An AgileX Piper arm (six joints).
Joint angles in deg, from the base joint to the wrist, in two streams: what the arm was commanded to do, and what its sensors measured. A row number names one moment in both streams.
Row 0, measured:
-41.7, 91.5, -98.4, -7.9, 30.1, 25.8
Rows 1 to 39, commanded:
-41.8, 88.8, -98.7, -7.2, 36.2, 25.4
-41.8, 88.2, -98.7, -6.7, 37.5, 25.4
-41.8, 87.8, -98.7, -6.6, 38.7, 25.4
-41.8, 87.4, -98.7, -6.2, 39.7, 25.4
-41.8, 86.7, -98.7, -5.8, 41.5, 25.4
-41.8, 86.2, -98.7, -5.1, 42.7, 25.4
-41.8, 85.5, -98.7, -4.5, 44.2, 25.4
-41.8, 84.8, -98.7, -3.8, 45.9, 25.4
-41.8, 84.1, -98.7, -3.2, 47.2, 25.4
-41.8, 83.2, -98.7, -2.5, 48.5, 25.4
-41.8, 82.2, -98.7, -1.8, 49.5, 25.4
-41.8, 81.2, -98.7, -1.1, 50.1, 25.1
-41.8, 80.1, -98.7, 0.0, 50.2, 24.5
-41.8, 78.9, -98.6, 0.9, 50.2, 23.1
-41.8, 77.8, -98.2, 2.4, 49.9, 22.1
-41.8, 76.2, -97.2, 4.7, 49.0, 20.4
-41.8, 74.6, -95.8, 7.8, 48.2, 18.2
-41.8, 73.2, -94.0, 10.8, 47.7, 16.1
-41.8, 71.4, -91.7, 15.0, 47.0, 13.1
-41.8, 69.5, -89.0, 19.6, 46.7, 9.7
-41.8, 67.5, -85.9, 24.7, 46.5, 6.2
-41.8, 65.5, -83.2, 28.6, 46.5, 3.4
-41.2, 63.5, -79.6, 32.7, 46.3, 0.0
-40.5, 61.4, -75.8, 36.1, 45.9, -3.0
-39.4, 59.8, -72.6, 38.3, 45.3, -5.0
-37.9, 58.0, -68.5, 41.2, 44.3, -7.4
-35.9, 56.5, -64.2, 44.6, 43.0, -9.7
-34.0, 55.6, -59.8, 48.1, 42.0, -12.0
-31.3, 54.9, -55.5, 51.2, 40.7, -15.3
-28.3, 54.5, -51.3, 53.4, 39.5, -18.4
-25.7, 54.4, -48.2, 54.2, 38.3, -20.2
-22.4, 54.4, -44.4, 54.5, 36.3, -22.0
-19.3, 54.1, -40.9, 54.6, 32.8, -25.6
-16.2, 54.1, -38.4, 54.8, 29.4, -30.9
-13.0, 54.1, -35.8, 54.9, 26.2, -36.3
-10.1, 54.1, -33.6, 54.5, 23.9, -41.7
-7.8, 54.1, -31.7, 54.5, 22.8, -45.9
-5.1, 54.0, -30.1, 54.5, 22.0, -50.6
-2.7, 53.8, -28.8, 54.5, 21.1, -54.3
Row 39, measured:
-11.5, 54.8, -34.6, 53.1, 26.8, -37.0
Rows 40 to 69, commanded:
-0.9, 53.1, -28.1, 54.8, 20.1, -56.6
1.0, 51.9, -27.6, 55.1, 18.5, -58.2
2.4, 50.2, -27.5, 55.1, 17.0, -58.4
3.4, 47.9, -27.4, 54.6, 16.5, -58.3
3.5, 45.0, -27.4, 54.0, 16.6, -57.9
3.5, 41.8, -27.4, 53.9, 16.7, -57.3
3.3, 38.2, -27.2, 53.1, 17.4, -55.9
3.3, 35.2, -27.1, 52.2, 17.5, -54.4
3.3, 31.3, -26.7, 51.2, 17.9, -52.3
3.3, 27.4, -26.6, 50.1, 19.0, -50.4
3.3, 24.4, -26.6, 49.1, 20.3, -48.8
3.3, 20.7, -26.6, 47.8, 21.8, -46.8
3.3, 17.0, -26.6, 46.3, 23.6, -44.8
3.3, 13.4, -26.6, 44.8, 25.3, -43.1
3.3, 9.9, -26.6, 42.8, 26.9, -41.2
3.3, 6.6, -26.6, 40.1, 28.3, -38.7
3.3, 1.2, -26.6, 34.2, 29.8, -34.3
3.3, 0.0, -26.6, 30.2, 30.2, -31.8
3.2, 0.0, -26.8, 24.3, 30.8, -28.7
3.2, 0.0, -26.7, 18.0, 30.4, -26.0
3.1, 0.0, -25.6, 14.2, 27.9, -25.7
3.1, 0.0, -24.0, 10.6, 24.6, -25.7
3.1, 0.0, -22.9, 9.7, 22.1, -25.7
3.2, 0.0, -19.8, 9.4, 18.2, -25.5
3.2, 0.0, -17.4, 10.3, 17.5, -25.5
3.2, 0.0, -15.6, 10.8, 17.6, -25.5
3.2, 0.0, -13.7, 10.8, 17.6, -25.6
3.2, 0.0, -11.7, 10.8, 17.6, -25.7
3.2, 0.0, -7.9, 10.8, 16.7, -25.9
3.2, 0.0, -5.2, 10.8, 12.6, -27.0
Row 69, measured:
3.2, 0.5, -12.7, 10.9, 18.0, -25.9
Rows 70 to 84, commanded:
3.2, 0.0, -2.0, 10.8, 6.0, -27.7
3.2, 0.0, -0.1, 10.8, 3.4, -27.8
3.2, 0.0, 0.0, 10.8, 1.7, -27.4
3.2, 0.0, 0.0, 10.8, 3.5, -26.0
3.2, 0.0, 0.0, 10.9, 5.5, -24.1
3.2, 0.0, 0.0, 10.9, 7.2, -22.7
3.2, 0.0, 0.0, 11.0, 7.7, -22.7
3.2, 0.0, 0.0, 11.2, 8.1, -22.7
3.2, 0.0, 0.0, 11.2, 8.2, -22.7
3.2, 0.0, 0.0, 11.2, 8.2, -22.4
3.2, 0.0, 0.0, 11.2, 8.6, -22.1
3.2, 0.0, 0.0, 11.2, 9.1, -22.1
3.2, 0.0, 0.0, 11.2, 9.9, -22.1
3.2, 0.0, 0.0, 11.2, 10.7, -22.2
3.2, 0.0, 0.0, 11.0, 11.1, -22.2
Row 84, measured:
3.2, 0.3, -0.4, 11.3, 8.9, -22.5
